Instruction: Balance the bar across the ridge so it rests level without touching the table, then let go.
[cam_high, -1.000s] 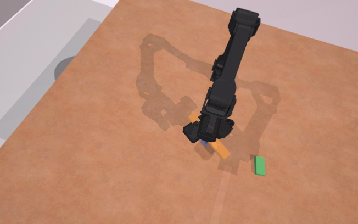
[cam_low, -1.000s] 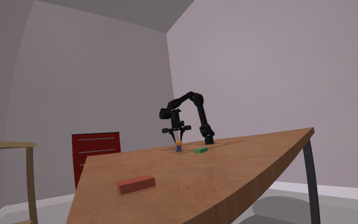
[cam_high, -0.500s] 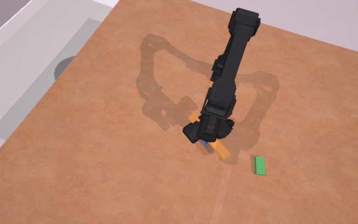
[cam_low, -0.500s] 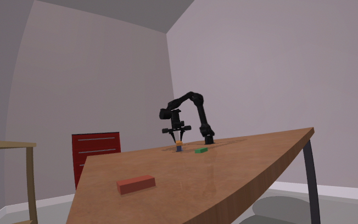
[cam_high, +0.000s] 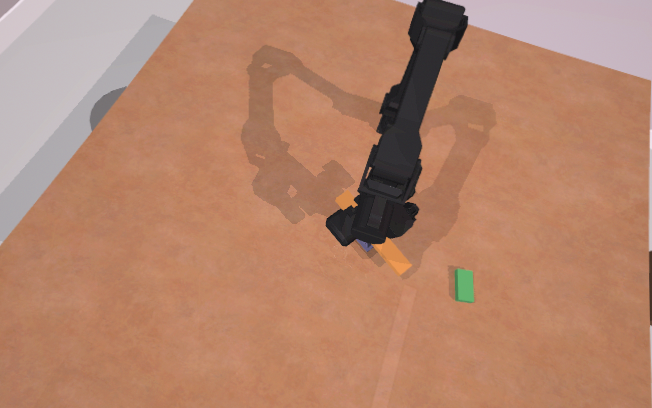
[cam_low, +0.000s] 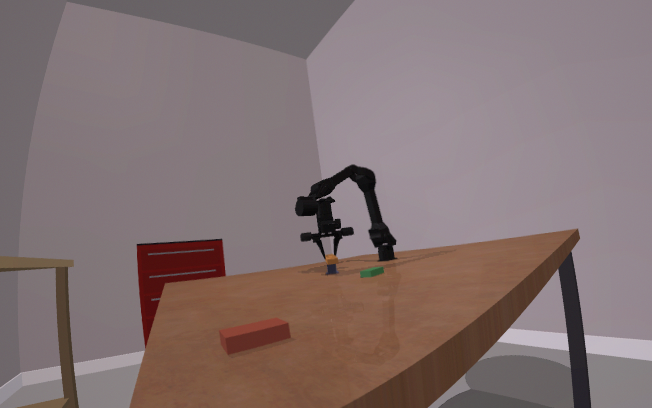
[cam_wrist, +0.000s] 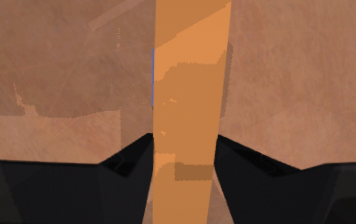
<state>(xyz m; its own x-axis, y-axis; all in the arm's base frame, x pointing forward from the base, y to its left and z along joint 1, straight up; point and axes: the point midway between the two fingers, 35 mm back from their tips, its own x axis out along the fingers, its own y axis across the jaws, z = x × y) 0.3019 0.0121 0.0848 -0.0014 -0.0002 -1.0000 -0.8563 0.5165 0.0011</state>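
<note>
My gripper tip is 20 mm to the right of the orange bar and 10 mm short of it. The rest, counted from my gripper tip: green block: 250 mm to the left, 40 mm below, 40 mm ahead; then white ridge: 20 mm to the left, 10 mm below, 10 mm ahead; then red block: 490 mm to the left, 440 mm ahead, 40 mm below.
</note>
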